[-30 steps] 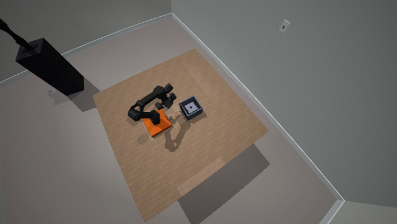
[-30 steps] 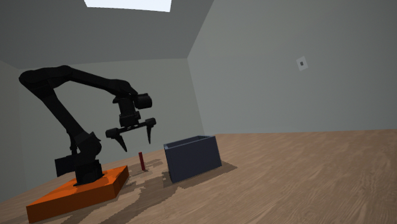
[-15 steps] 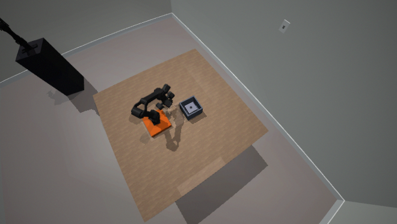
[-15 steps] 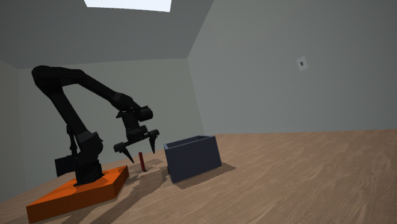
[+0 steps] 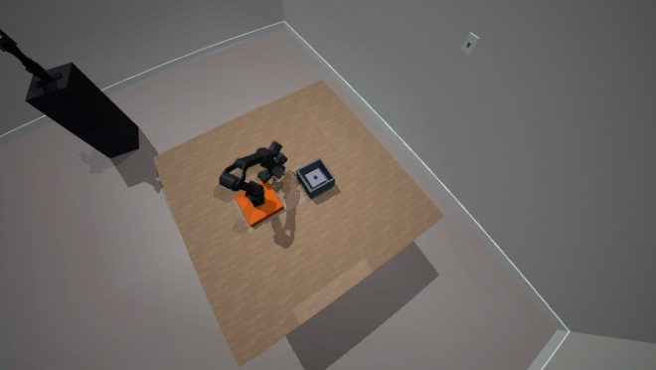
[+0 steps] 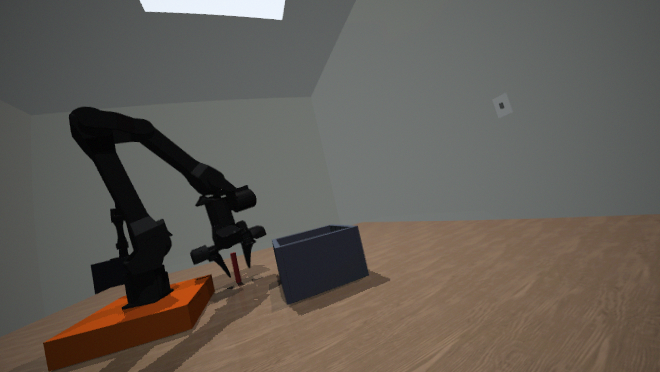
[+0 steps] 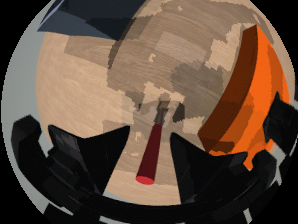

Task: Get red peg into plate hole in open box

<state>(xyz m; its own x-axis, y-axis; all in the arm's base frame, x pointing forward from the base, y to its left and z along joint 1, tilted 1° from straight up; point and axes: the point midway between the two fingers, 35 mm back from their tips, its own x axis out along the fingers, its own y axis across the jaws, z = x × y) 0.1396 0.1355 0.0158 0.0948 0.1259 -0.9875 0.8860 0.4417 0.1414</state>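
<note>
The red peg is 10 mm behind my gripper tip and 20 mm above it. From my gripper tip the other things lie so: dark blue box: 200 mm ahead, 140 mm to the right; then light grey plate: 200 mm ahead, 140 mm to the right, 20 mm above.
</note>
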